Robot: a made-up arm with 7 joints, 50 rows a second.
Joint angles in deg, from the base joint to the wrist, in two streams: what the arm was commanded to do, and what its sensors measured. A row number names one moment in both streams.
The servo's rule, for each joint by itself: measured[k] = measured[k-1] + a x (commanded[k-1-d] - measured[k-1]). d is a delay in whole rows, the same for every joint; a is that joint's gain. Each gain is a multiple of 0.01, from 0.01 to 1. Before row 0 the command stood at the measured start. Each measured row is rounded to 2 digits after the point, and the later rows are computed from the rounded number. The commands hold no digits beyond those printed.
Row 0, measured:
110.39, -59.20, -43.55, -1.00, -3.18, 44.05, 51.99
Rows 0 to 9, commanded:
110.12, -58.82, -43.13, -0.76, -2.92, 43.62, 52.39
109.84, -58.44, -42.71, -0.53, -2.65, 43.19, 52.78
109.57, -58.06, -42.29, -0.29, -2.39, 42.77, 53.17
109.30, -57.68, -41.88, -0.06, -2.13, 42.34, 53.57
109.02, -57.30, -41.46, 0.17, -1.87, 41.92, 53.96
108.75, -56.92, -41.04, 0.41, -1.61, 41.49, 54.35
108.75, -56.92, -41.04, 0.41, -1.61, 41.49, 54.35
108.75, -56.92, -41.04, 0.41, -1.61, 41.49, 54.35
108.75, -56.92, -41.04, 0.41, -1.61, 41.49, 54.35
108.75, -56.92, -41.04, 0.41, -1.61, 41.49, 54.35
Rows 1 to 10, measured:
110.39, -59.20, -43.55, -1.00, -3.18, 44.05, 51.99
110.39, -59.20, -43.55, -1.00, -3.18, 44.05, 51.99
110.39, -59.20, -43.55, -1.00, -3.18, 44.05, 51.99
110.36, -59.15, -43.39, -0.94, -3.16, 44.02, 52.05
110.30, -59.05, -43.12, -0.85, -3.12, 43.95, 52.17
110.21, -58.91, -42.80, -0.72, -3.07, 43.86, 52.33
110.10, -58.74, -42.44, -0.57, -3.00, 43.74, 52.53
109.97, -58.54, -42.06, -0.40, -2.92, 43.59, 52.76
109.82, -58.31, -41.66, -0.21, -2.83, 43.42, 53.01
109.69, -58.12, -41.42, -0.07, -2.74, 43.27, 53.22
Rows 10 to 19, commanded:
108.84, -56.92, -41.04, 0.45, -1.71, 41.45, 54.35
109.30, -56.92, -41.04, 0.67, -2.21, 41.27, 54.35
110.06, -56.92, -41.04, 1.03, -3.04, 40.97, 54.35
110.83, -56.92, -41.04, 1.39, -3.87, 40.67, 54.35
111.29, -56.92, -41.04, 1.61, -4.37, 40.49, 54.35
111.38, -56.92, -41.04, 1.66, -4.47, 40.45, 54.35
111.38, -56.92, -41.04, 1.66, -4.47, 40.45, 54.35
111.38, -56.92, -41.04, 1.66, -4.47, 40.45, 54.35
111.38, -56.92, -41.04, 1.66, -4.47, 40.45, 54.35
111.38, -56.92, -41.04, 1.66, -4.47, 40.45, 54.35
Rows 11 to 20, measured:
109.58, -57.95, -41.27, 0.04, -2.66, 43.13, 53.40
109.48, -57.81, -41.18, 0.13, -2.59, 43.00, 53.55
109.39, -57.69, -41.13, 0.19, -2.52, 42.88, 53.68
109.32, -57.58, -41.09, 0.25, -2.46, 42.77, 53.79
109.32, -57.49, -41.07, 0.35, -2.44, 42.65, 53.88
109.41, -57.41, -41.06, 0.51, -2.48, 42.52, 53.96
109.58, -57.34, -41.05, 0.71, -2.58, 42.37, 54.02
109.79, -57.28, -41.05, 0.92, -2.71, 42.22, 54.07
109.98, -57.23, -41.05, 1.09, -2.83, 42.08, 54.11
110.15, -57.19, -41.05, 1.22, -2.94, 41.95, 54.15

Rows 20 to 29, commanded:
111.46, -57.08, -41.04, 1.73, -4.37, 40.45, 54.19
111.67, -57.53, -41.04, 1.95, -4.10, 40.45, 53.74
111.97, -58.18, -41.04, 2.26, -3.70, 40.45, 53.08
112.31, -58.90, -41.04, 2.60, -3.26, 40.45, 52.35
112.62, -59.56, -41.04, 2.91, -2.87, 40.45, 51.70
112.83, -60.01, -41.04, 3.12, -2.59, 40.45, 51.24
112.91, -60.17, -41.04, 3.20, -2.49, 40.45, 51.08
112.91, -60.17, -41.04, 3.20, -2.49, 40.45, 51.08
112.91, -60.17, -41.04, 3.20, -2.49, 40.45, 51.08
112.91, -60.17, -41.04, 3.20, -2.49, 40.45, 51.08
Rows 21 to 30, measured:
110.30, -57.15, -41.05, 1.32, -3.05, 41.83, 54.18
110.43, -57.12, -41.05, 1.40, -3.15, 41.72, 54.21
110.54, -57.09, -41.05, 1.46, -3.24, 41.62, 54.23
110.65, -57.09, -41.05, 1.52, -3.32, 41.53, 54.22
110.77, -57.15, -41.05, 1.62, -3.37, 41.44, 54.14
110.91, -57.29, -41.05, 1.77, -3.39, 41.36, 53.97
111.08, -57.52, -41.05, 1.96, -3.38, 41.29, 53.71
111.26, -57.81, -41.05, 2.18, -3.34, 41.22, 53.39
111.45, -58.12, -41.05, 2.40, -3.29, 41.16, 53.05
111.63, -58.41, -41.05, 2.58, -3.23, 41.10, 52.73

